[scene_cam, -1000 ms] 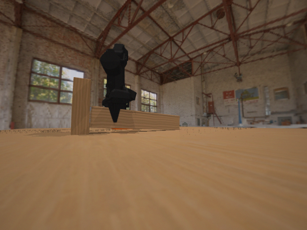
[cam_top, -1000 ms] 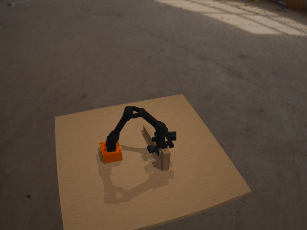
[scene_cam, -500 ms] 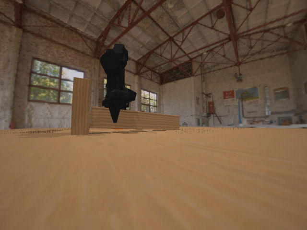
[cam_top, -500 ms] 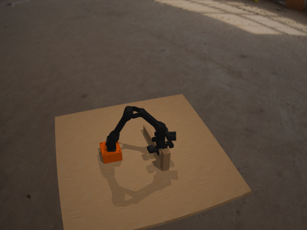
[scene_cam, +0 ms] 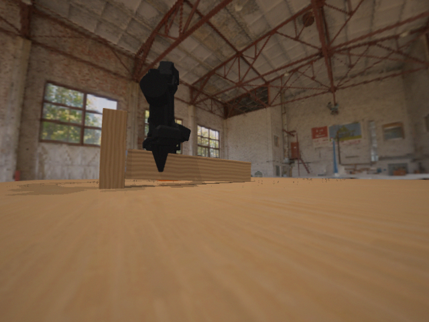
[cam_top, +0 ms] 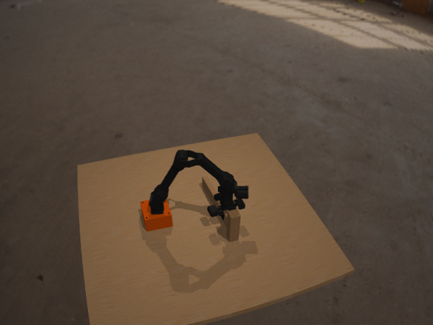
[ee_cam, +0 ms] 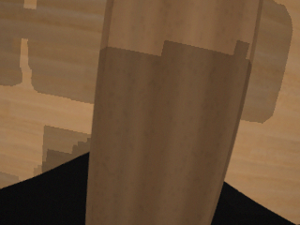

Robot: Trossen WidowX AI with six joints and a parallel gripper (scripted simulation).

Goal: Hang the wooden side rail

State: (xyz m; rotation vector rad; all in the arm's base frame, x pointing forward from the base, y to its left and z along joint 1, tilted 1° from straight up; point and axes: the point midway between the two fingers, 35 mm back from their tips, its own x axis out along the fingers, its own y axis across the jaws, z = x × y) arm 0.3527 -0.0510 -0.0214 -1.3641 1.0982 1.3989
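My gripper tip is now 10 cm to the left of the headboard post, 5 cm below it and 2 cm short of it.
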